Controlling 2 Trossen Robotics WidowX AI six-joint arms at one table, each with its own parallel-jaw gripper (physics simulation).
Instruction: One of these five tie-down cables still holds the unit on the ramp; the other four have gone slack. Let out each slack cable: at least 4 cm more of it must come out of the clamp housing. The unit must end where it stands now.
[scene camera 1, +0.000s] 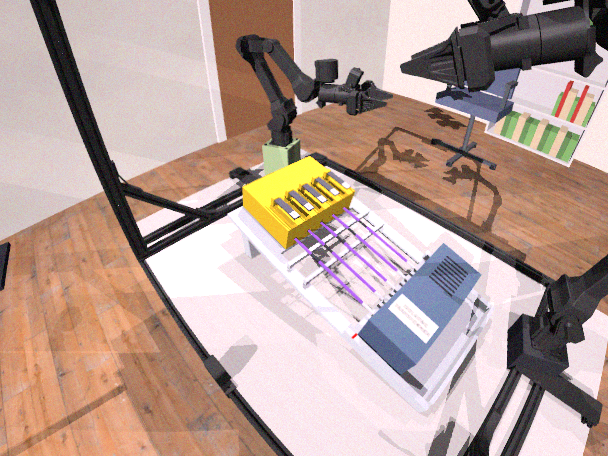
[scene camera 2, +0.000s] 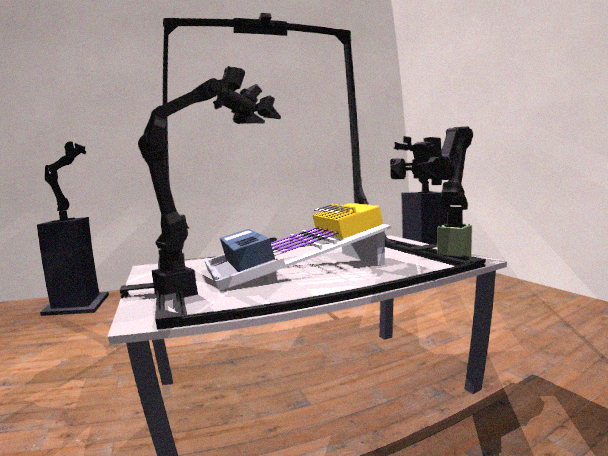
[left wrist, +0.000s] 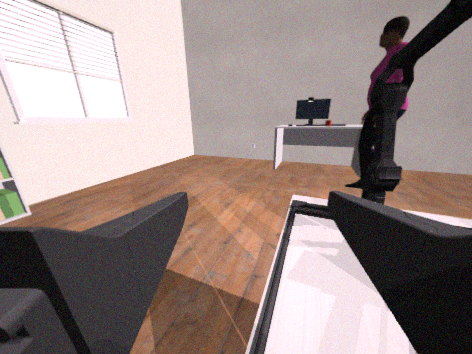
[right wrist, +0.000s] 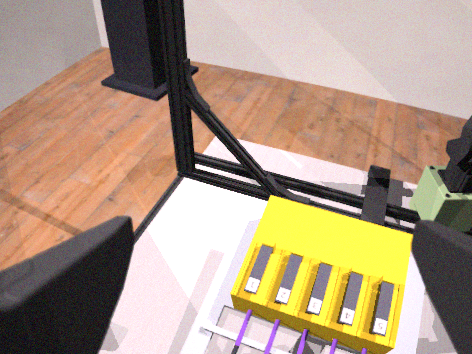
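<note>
The yellow clamp housing (scene camera 1: 270, 190) (scene camera 2: 370, 215) (right wrist: 335, 235) stands at the ramp's high end. Its five dark levers with white tags, from lever 1 (right wrist: 261, 267) to lever 5 (right wrist: 384, 305), lie in their slots. Purple cables (scene camera 1: 332, 270) (scene camera 2: 297, 241) (right wrist: 243, 327) run toward the blue unit (scene camera 1: 415, 310) (scene camera 2: 247, 252) low on the white ramp (scene camera 1: 320, 294); I cannot tell which are slack. My left gripper (scene camera 1: 390, 98) (left wrist: 257, 198) is open and empty, beyond the housing and above table height. My right gripper (scene camera 1: 404, 67) (scene camera 2: 272, 120) (right wrist: 275, 233) is open and empty, high above the ramp.
White crossbars (scene camera 1: 345, 229) lie under the cables. A red mark (scene camera 1: 354, 336) is on the ramp's edge beside the unit. A black frame (scene camera 2: 352, 100) borders the table and rises over it. A green block (scene camera 1: 281, 157) (scene camera 2: 454, 241) carries the left arm.
</note>
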